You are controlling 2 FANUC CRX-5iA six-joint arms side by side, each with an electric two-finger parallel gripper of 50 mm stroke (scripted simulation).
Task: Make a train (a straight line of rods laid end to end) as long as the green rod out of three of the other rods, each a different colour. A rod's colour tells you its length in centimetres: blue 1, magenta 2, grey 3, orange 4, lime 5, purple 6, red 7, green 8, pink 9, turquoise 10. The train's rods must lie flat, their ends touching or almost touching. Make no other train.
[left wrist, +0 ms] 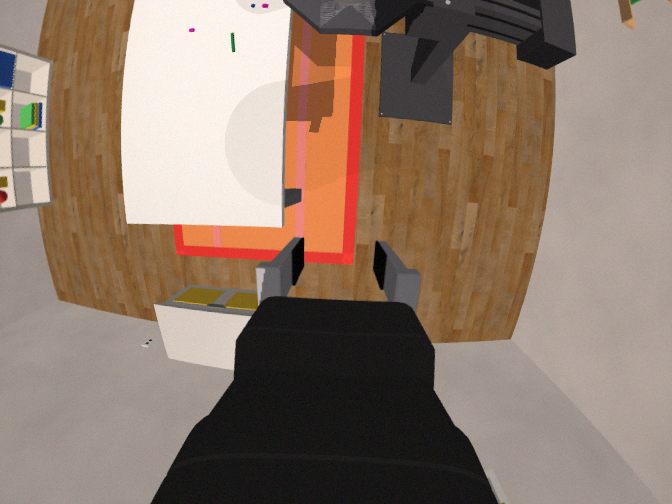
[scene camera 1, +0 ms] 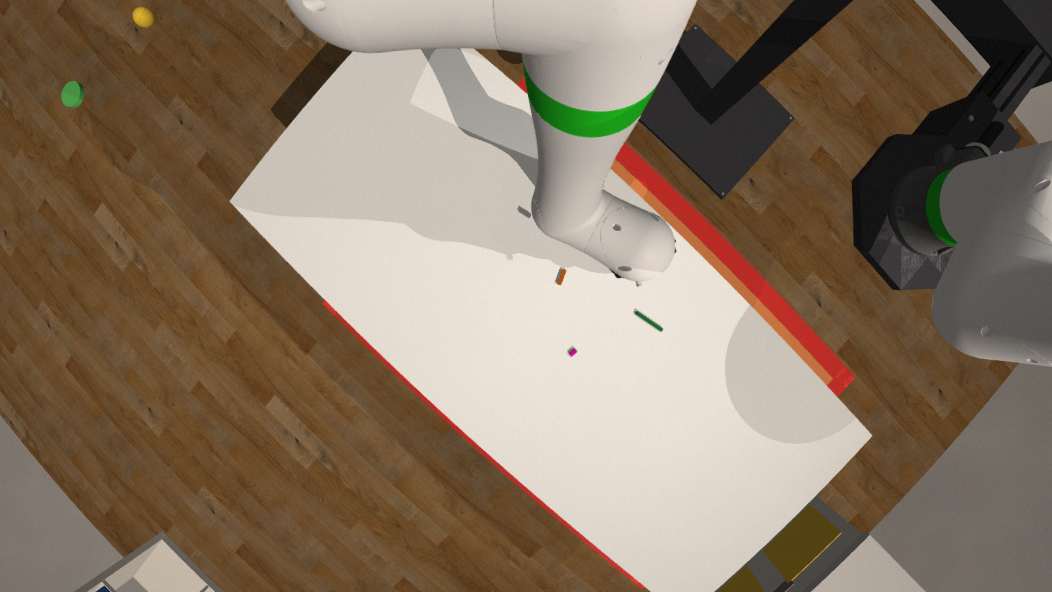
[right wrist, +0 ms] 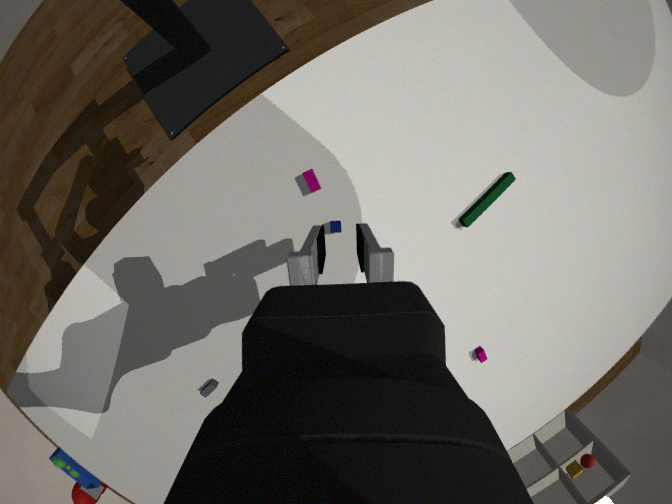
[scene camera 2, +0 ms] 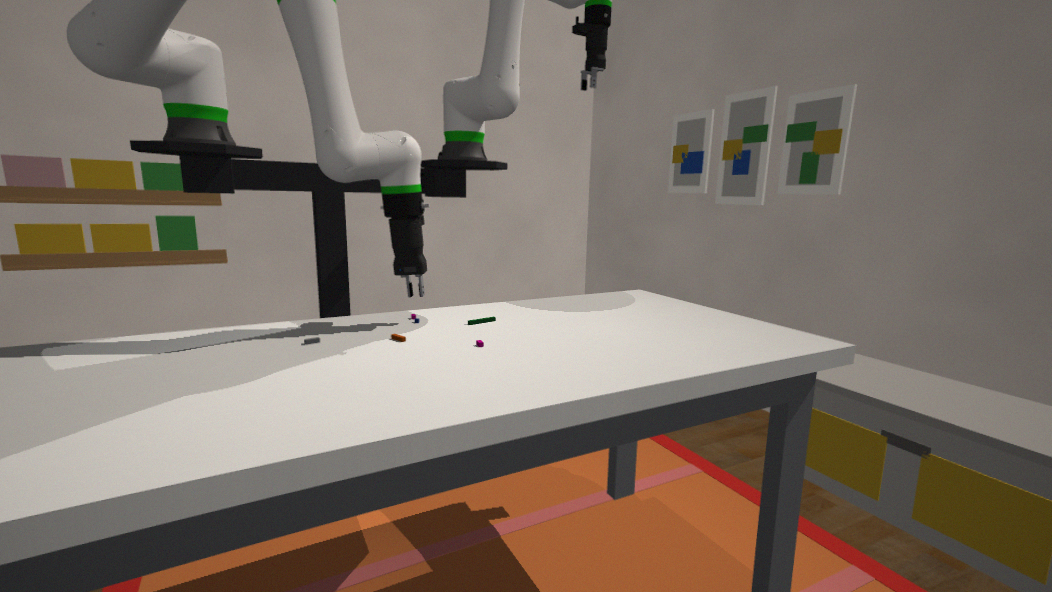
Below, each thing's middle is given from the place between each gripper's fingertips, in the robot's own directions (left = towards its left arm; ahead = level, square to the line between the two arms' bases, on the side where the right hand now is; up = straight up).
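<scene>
My left hand (scene camera 2: 588, 88) is 380 mm short of the green rod (right wrist: 507, 178), 630 mm to the left of it and 710 mm above it. As for my right hand (scene camera 2: 416, 296), the rod is 80 mm ahead of that one, 80 mm below it and 150 mm to the left of it.
</scene>
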